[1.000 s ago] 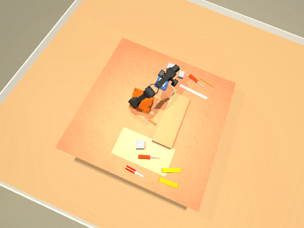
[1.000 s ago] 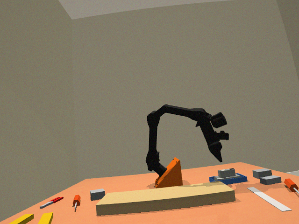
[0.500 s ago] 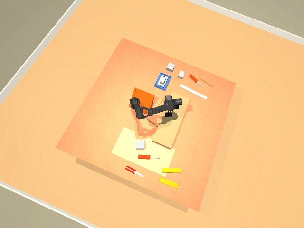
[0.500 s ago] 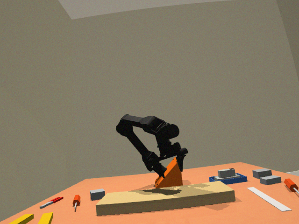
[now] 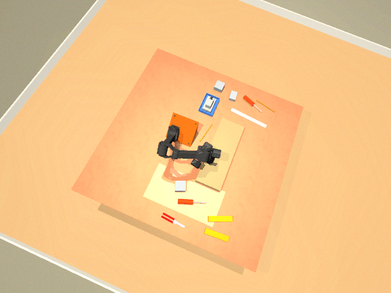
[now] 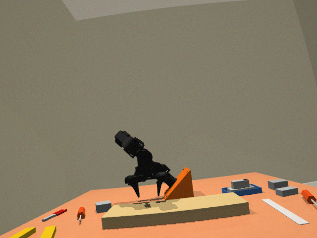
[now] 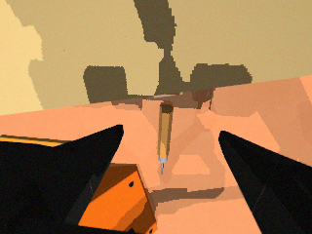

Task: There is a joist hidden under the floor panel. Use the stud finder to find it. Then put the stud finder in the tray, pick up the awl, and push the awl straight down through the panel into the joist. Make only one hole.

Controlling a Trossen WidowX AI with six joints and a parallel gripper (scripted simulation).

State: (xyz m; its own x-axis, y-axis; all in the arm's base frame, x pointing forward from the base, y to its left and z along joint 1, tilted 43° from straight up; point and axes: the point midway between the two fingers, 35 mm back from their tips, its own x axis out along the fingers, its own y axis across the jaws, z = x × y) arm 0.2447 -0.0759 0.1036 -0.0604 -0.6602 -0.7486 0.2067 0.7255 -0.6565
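My gripper tip is 6 cm past the awl, 5 cm above it and 2 cm to the right of it. From my gripper tip the other things lie so: grey stud finder 47 cm to the left, 9 cm behind, 1 cm below; blue tray 45 cm to the left, 9 cm behind, 4 cm below; square indicator 48 cm to the left, 9 cm behind, 1 cm above.
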